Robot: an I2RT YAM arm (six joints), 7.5 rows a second.
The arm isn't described. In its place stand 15 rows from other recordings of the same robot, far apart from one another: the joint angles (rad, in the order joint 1, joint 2, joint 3, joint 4, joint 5, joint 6), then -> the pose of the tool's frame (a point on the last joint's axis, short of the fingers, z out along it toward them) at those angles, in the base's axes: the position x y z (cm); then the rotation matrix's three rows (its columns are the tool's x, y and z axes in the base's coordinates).
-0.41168, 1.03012, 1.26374, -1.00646, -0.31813, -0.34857 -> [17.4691, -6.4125, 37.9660], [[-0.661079, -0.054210, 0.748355], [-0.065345, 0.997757, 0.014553], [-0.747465, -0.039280, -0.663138]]
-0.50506, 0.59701, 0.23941, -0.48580, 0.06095, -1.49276 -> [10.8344, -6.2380, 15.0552], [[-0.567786, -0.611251, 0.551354], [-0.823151, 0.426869, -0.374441], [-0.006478, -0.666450, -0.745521]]
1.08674, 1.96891, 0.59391, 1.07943, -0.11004, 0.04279 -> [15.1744, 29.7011, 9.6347], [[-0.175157, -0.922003, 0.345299], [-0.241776, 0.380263, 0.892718], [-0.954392, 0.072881, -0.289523]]
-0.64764, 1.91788, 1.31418, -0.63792, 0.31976, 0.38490 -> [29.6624, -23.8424, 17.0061], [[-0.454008, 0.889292, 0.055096], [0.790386, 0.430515, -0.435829], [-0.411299, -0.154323, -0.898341]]
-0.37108, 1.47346, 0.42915, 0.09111, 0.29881, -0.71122 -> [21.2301, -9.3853, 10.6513], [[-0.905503, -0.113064, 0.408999], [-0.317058, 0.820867, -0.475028], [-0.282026, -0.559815, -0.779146]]
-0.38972, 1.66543, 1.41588, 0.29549, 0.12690, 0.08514 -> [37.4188, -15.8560, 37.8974], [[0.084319, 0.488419, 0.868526], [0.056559, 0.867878, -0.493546], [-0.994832, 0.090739, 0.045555]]
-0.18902, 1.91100, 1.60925, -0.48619, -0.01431, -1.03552 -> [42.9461, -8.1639, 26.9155], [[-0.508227, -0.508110, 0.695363], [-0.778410, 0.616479, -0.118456], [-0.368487, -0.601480, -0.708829]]
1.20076, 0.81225, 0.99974, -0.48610, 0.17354, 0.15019 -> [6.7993, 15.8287, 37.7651], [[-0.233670, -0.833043, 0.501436], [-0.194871, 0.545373, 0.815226], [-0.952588, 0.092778, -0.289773]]
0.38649, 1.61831, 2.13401, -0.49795, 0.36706, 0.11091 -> [30.4266, 11.0030, 55.2123], [[0.014183, -0.021181, 0.999675], [0.117309, 0.992907, 0.019373], [-0.992994, 0.116996, 0.016567]]
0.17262, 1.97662, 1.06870, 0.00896, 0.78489, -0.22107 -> [38.2633, 4.1175, 12.2237], [[-0.820662, 0.135182, 0.555193], [-0.300556, 0.724232, -0.620609], [-0.485984, -0.676176, -0.553720]]
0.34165, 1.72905, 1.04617, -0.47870, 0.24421, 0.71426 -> [31.6370, 10.3364, 16.6565], [[-0.806710, 0.389088, 0.444780], [0.387751, 0.916490, -0.098461], [-0.445946, 0.093035, -0.890211]]
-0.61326, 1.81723, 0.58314, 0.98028, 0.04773, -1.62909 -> [26.7273, -19.0179, 13.0596], [[-0.599645, -0.240683, 0.763215], [-0.797342, 0.098227, -0.595481], [0.068354, -0.965621, -0.250808]]
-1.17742, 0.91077, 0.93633, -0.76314, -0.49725, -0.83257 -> [8.4466, -15.9226, 31.7491], [[-0.673819, 0.264566, 0.689908], [-0.072358, 0.905586, -0.417945], [-0.735345, -0.331540, -0.591058]]
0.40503, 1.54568, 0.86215, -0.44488, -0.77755, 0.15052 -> [25.0962, 13.4770, 17.9410], [[-0.904720, -0.425989, 0.003956], [-0.271617, 0.583966, 0.764989], [-0.328187, 0.691026, -0.644031]]
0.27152, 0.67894, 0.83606, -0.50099, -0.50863, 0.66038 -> [13.6077, 5.5879, 34.1452], [[-0.671121, -0.334588, 0.661549], [0.369304, 0.622870, 0.689673], [-0.642815, 0.707166, -0.294456]]
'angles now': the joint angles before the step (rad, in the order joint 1, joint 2, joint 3, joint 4, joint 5, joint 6). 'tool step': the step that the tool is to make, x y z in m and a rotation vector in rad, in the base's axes. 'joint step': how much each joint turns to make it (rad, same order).
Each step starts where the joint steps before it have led.
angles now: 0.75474, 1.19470, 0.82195, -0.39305, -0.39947, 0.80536
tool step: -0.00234, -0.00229, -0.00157, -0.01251, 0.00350, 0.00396
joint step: -0.00002, -0.00932, -0.00750, -0.01614, 0.00184, -0.00823
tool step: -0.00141, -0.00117, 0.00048, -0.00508, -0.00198, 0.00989
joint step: 0.00000, -0.00616, 0.00005, -0.01270, -0.00344, -0.01146
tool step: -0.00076, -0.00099, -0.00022, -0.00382, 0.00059, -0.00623
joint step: 0.00000, -0.00495, -0.00302, -0.00383, 0.00608, 0.00297
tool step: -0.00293, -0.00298, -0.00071, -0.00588, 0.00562, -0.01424
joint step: 0.00082, -0.01711, -0.01126, -0.00970, 0.01090, 0.01124
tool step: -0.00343, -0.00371, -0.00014, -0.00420, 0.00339, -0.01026
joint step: -0.00044, -0.02154, -0.01166, -0.01264, 0.00741, 0.00698
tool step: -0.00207, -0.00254, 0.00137, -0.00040, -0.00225, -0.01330
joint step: -0.00038, -0.01675, -0.00468, -0.00762, 0.01038, 0.00850
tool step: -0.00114, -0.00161, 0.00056, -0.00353, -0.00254, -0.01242
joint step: 0.00001, -0.00977, -0.00308, -0.00508, 0.01181, 0.00619
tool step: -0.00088, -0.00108, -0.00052, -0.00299, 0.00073, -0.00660
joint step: 0.00006, -0.00576, -0.00453, -0.00251, 0.00588, 0.00378
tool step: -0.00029, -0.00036, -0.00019, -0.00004, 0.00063, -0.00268
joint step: -0.00005, -0.00212, -0.00190, 0.00008, 0.00157, 0.00229
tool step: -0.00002, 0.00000, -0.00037, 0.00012, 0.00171, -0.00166
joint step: 0.00011, 0.00019, -0.00124, 0.00105, 0.00035, 0.00228
